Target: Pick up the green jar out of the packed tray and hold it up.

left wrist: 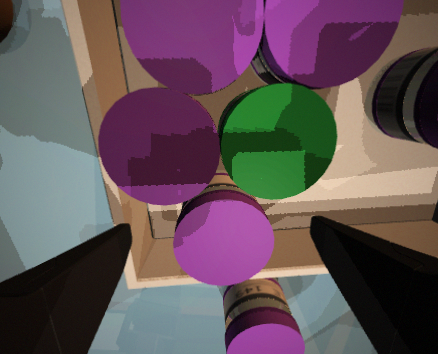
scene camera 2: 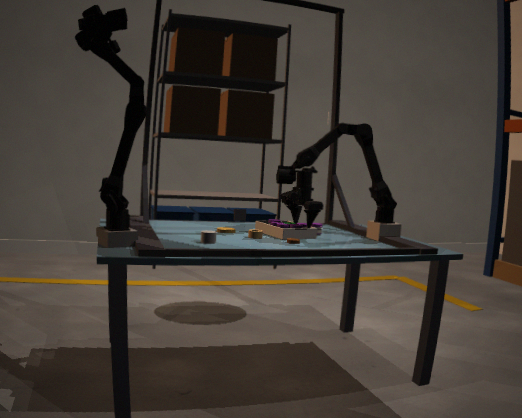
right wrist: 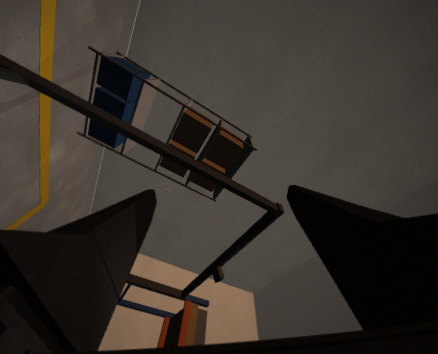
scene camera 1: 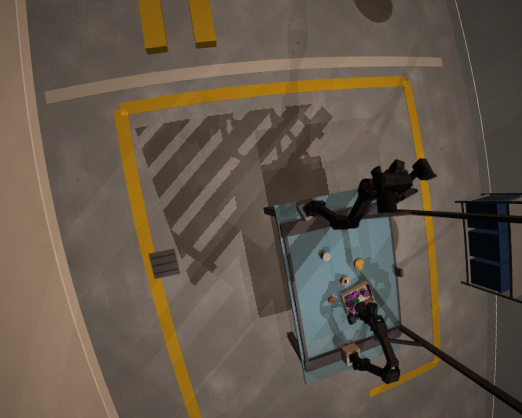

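Seen in the pictures: left gripper, fingertip midpoint: [left wrist: 222,228] [scene camera 2: 301,226] [scene camera 1: 354,308]; right gripper, fingertip midpoint: [right wrist: 223,193] [scene camera 1: 426,183]; left arm's base, link origin: [scene camera 2: 384,222] [scene camera 1: 353,357]; right arm's base, link origin: [scene camera 2: 116,229] [scene camera 1: 309,209].
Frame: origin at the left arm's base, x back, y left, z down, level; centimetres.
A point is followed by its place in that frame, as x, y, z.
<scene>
The green jar [scene camera 1: 356,301] {-38.0, -6.2, 1.8} [scene camera 2: 288,223] {-38.2, -5.9, 2.0} [left wrist: 278,142] {-37.9, -6.1, 1.9} stands in the tray [scene camera 1: 355,288] {-45.6, -7.7, 4.2} [scene camera 2: 300,233] {-35.8, 1.2, 4.6} [left wrist: 300,250] {-31.5, -9.9, 4.2}, its round top facing the left wrist camera. Purple jars crowd it: one [left wrist: 159,145] {-36.9, -1.5, 1.9} on its left, two at the top, and one [left wrist: 223,242] {-33.0, -4.8, 1.9} below it by the near wall. Another purple jar [left wrist: 410,100] {-40.5, -11.9, 3.3} leans or lies at the right. My left gripper [scene camera 1: 359,314] {-33.1, -4.8, 2.8} [scene camera 2: 303,223] {-33.1, -4.8, 2.8} [left wrist: 222,228] {-33.1, -4.8, 2.8} is open and empty, low over the tray; its fingertips lie either side of the lower purple jar, below the green one in the wrist view. My right gripper [right wrist: 223,193] {-109.7, -2.3, -61.1} is open and empty, raised high.
A purple jar [left wrist: 265,340] {-26.6, -8.5, 2.3} stands outside the tray's near wall. On the table [scene camera 1: 312,325] {-27.3, 23.4, 6.7} are a white cylinder [scene camera 1: 326,256] {-71.3, 10.4, 3.2} [scene camera 2: 208,237] {-71.5, 12.7, 4.7}, a yellow disc [scene camera 1: 359,263] {-60.9, -13.1, 5.5} [scene camera 2: 226,230] {-60.8, -9.7, 5.7}, a tan round piece [scene camera 1: 344,281] {-52.5, 0.4, 4.1} [scene camera 2: 255,233] {-52.8, 1.3, 4.9} and an orange piece [scene camera 1: 331,300] {-41.4, 9.3, 5.5} [scene camera 2: 293,241] {-41.9, 11.0, 5.9}.
</scene>
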